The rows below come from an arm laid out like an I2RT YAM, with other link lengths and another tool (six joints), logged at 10 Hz.
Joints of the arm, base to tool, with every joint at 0 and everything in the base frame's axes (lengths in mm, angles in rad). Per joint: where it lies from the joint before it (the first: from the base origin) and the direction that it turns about. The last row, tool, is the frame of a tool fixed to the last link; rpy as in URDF.
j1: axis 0 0 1 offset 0 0 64.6
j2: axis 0 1 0 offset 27.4 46.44 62.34
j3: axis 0 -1 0 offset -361.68 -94.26 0
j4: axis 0 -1 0 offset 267.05 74.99 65.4
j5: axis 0 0 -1 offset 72.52 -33.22 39.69
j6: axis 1 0 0 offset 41.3 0 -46.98
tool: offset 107 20 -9 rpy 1.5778 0.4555 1.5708
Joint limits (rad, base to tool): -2.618..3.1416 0..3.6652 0..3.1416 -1.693..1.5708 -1.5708..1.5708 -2.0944..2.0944
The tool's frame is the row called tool.
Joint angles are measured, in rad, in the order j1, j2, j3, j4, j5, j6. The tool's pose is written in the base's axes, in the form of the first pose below.
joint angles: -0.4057 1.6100 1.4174 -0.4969 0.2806 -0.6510
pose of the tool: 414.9 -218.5 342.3 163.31 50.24 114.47
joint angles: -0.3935 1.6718 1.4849 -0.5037 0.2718 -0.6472
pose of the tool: 438.6 -220.8 342.0 162.76 49.92 115.00
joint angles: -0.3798 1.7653 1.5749 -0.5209 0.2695 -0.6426
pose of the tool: 469.8 -225.6 332.9 163.59 48.90 116.36
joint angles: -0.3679 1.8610 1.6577 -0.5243 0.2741 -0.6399
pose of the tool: 501.2 -231.7 318.8 164.56 48.28 117.47
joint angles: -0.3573 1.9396 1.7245 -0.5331 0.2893 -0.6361
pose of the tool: 524.7 -236.5 303.7 166.14 47.72 118.47
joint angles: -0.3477 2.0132 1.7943 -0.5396 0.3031 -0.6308
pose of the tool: 547.4 -240.9 291.1 167.00 47.56 118.88
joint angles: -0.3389 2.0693 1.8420 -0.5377 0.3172 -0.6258
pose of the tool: 564.6 -243.5 279.0 167.68 47.58 119.11
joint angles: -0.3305 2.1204 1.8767 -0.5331 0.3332 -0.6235
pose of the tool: 578.8 -245.3 264.1 168.91 47.47 119.75
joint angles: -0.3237 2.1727 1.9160 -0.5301 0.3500 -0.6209
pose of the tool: 592.7 -247.9 249.3 170.06 47.46 120.21
